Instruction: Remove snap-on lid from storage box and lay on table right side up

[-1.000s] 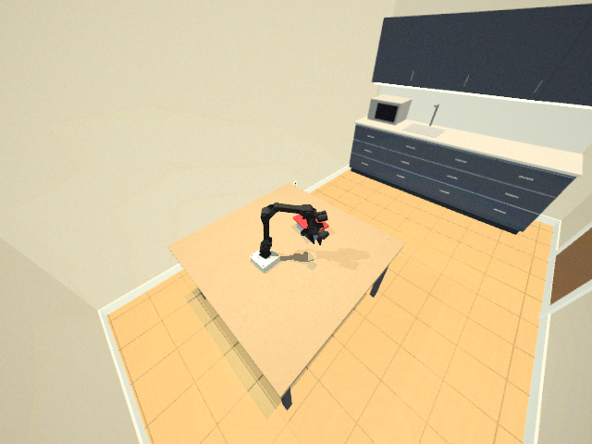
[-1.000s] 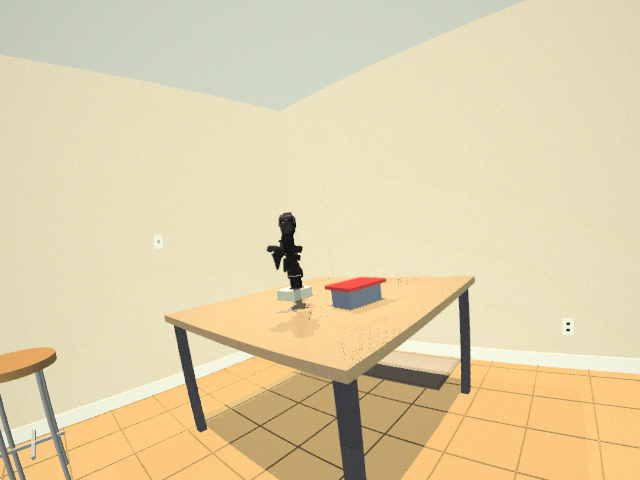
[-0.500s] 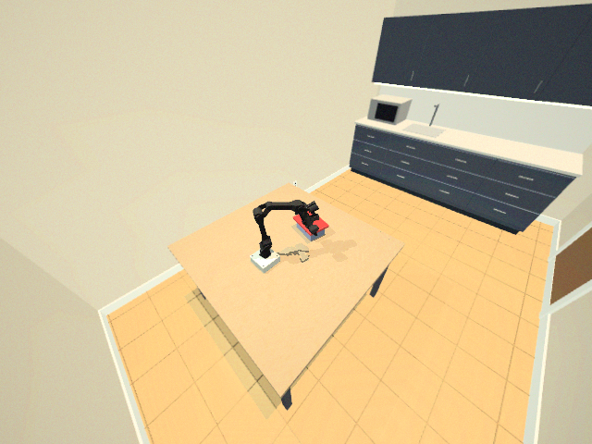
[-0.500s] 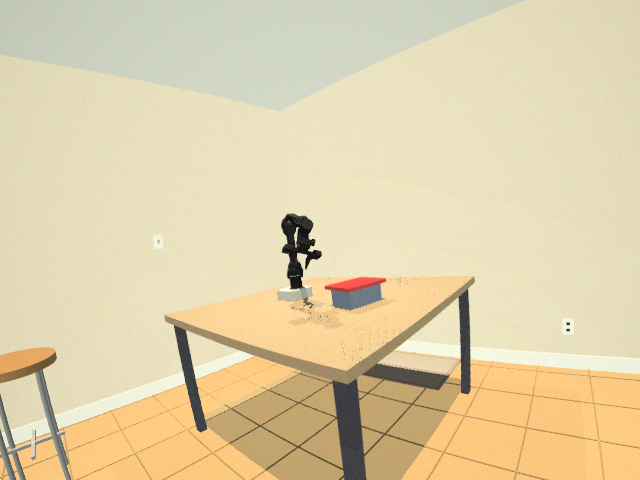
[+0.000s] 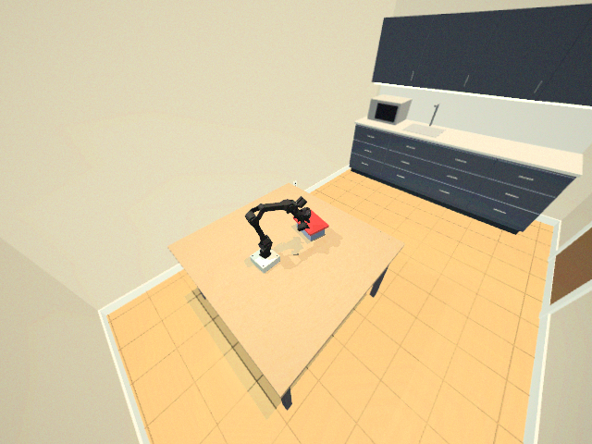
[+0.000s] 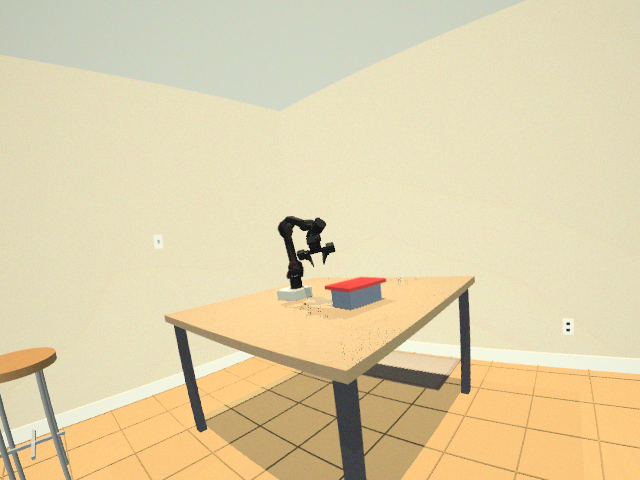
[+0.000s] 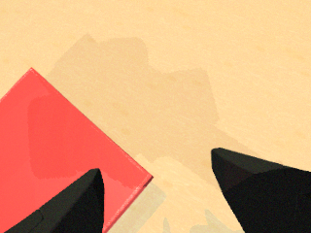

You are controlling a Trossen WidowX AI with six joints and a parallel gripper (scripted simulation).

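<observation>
Now: gripper tip 14 cm short of the lid, 8 cm to the right of it and 11 cm above it. From my gripper tip the other things lie so: storage box 14 cm ahead, 8 cm to the left, 15 cm below.
</observation>
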